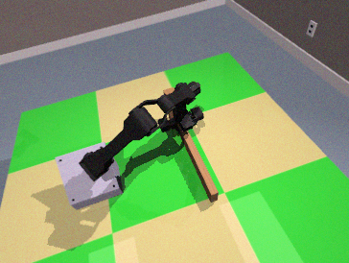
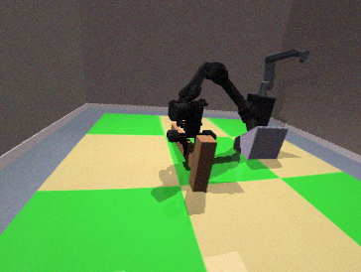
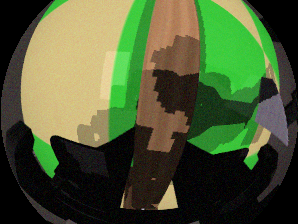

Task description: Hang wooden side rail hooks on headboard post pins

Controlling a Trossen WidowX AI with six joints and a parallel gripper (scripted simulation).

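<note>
Now: gripper tip 13 cm to the right of the headboard post and 4 cm below it.
</note>
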